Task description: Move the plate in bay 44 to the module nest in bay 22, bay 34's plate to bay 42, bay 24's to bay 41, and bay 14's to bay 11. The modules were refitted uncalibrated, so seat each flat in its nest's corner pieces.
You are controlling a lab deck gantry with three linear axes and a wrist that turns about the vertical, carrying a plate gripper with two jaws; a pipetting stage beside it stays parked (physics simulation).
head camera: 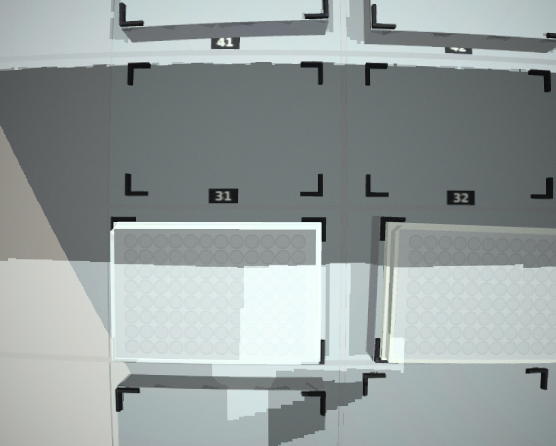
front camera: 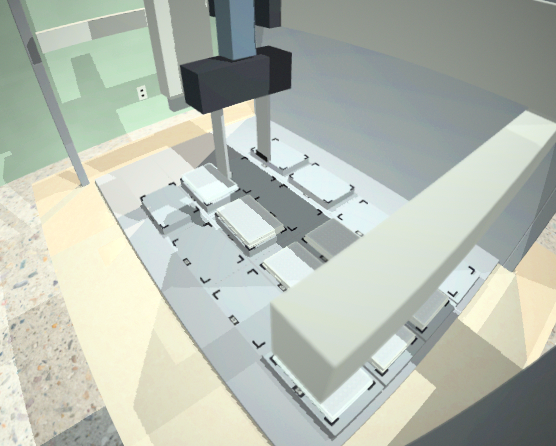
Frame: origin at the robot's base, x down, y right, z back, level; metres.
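Seen in the pictures: gripper, fingertip midpoint: (front camera: 244, 165); robot's base, link origin: (front camera: 144, 203).
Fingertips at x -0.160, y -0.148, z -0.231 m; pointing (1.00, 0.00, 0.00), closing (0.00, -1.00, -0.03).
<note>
Pixels of each thing's top centre, then the offset from my fingertips to it. "spot": a spot on its surface instead.
- pale plate, top centre: (head camera: 492, 296) (front camera: 249, 216) dx +0.127, dy -0.001, dz +0.000 m
- Bay 44, surface spot: (front camera: 462, 280) spot: dx +0.145, dy -0.218, dz -0.385 m
- bay 24's plate, top centre: (front camera: 371, 325) dx +0.131, dy -0.002, dz -0.325 m
- bay 14's plate, top centre: (front camera: 323, 368) dx +0.131, dy +0.105, dz -0.325 m
- bay 41, top centre: (front camera: 279, 152) dx +0.138, dy -0.219, dz +0.167 m
- bay 42, top centre: (front camera: 321, 180) dx +0.138, dy -0.215, dz +0.003 m
- bay 11, top centre: (front camera: 168, 202) dx +0.138, dy +0.108, dz +0.166 m
- bay 23, surface spot: (front camera: 287, 265) spot: dx +0.146, dy +0.012, dz -0.136 m
- bay 33, surface spot: (front camera: 332, 235) spot: dx +0.146, dy -0.109, dz -0.136 m
My gripper (front camera: 245, 169) hangs over the area around bays 21 and 31, jaws apart with no plate between them. A pale plate (front camera: 250, 220) (head camera: 475, 300) rests on the bay 22 module, with black corner pieces at its left edge in the head view; I cannot tell whether it is fully flat. Bay 44 (front camera: 462, 280) shows no plate. In the front view, bay 34's plate (front camera: 429, 311), bay 24's plate (front camera: 392, 352) and bay 14's plate (front camera: 352, 395) sit in a row, partly hidden by the beam. The modules at bay 41 (front camera: 285, 154) (head camera: 225, 10), bay 42 (front camera: 320, 183) (head camera: 465, 17) and bay 11 (front camera: 167, 205) (head camera: 200, 425) carry no plate.
Another plate (front camera: 207, 185) (head camera: 215, 300) sits at bay 21, beside the bay 22 plate. Further plates stand at bay 23 (front camera: 287, 265) and bay 33 (front camera: 332, 235). The pale parked beam (front camera: 400, 240) crosses the front view and hides part of the deck.
</note>
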